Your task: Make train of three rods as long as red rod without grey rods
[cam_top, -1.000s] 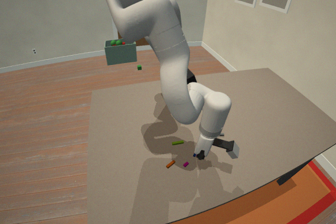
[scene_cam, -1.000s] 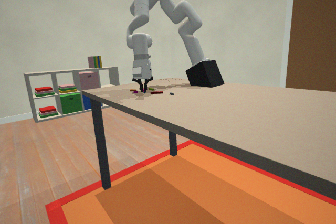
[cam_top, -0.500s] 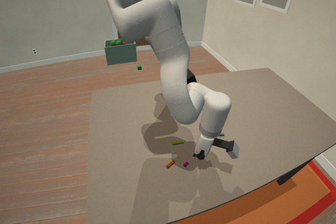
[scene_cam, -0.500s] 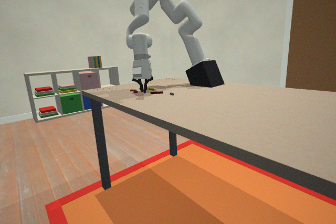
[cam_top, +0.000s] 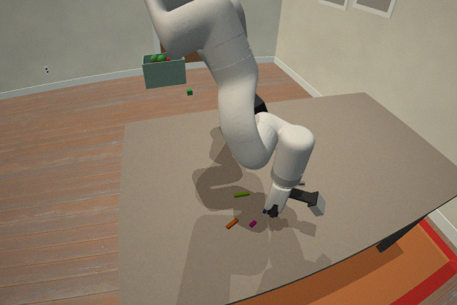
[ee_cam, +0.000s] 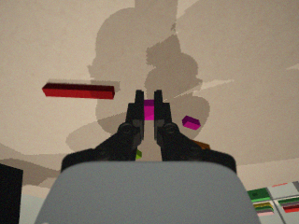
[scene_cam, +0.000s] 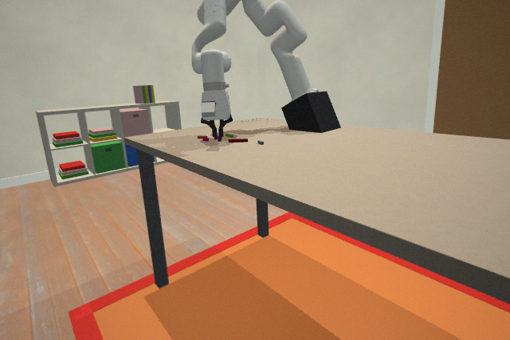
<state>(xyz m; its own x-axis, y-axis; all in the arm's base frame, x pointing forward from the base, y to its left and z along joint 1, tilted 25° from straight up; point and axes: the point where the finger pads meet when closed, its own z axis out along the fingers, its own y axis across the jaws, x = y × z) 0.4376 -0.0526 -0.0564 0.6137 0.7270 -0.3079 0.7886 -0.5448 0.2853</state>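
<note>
My hand is 30 mm above the blue rod, 20 mm to the left of it and 20 mm past it. Also, from my hand: red rod (50 mm to the left, 50 mm behind, 30 mm below); then lime rod (90 mm behind, 70 mm to the right, 30 mm below); then orange rod (120 mm to the right, 30 mm below).
</note>
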